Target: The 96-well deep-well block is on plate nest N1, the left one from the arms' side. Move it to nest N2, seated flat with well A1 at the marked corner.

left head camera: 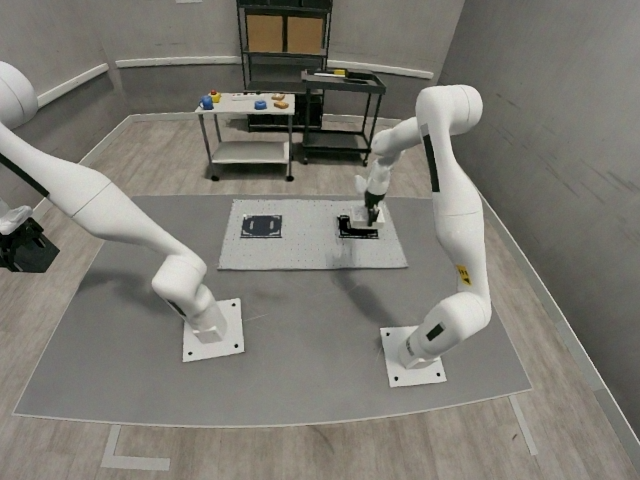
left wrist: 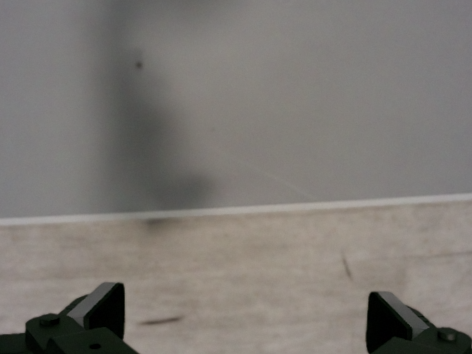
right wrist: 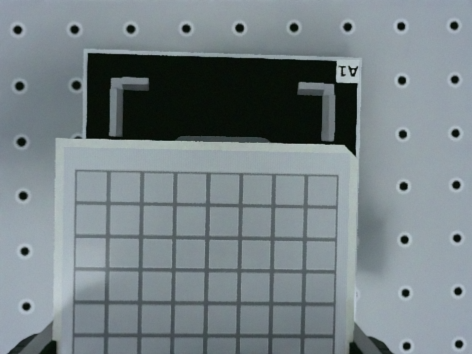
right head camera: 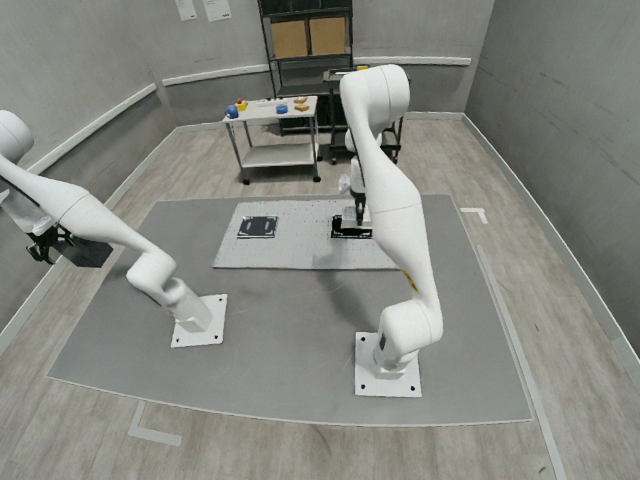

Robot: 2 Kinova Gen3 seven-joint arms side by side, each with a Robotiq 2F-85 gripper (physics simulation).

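Places are measured from the left arm's base along level axes (x down, y right, z back), in millimetres.
Where they show: left gripper, fingertip midpoint: [left head camera: 31,258] [left wrist: 245,315] [right head camera: 63,254]; right gripper, fingertip midpoint: [left head camera: 367,218] [right wrist: 206,348] [right head camera: 359,217]; left arm's base at its link origin: [left head camera: 213,328] [right head camera: 199,319]; right arm's base at its link origin: [left head camera: 412,354] [right head camera: 386,362].
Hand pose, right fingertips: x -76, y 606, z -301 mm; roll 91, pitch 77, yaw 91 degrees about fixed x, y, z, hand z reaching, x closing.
Note:
Things, the pixels of their top centre, and the offset from my right fingertips. Level surfaces: height alone.
- white deep-well block at its top centre: [right head camera: 358,212] [left head camera: 367,213] dy -4, dx -24, dz -1 mm
- black nest N2 at its top centre: [right wrist: 221,242] [right head camera: 351,224] [left head camera: 358,225] dy -26, dx +47, dz -11 mm
- Nest N1 at its top centre: [left head camera: 261,224] [right head camera: 257,225] dy -410, dx +47, dz -83 mm
- light perforated board at its surface level: dx +63 mm
- grey mat at its surface level: dx +76 mm
My right gripper [left head camera: 372,219] [right head camera: 360,219] [right wrist: 202,345] is shut on the white deep-well block [left head camera: 361,225] [right head camera: 350,224] [right wrist: 205,240] and holds it above nest N2, offset toward the picture's right in the left head view. The block looks about level. In the right wrist view it covers the lower part of black nest N2 [left head camera: 343,227] [right head camera: 336,227] [right wrist: 225,110]; two corner brackets and the A1 label show beyond it. The block's cut corner is on the label's side. Nest N1 [left head camera: 262,226] [right head camera: 257,226] is empty. My left gripper [left wrist: 245,315] is open and empty, far to the left.
Both nests are on a light perforated board [left head camera: 310,253] [right head camera: 294,255] on the grey mat [left head camera: 299,361] [right head camera: 284,361]. A dark boxy shape [left head camera: 41,253] [right head camera: 85,251] shows at the left gripper. A white cart [left head camera: 250,153] and a dark cart [left head camera: 336,141] stand behind the mat.

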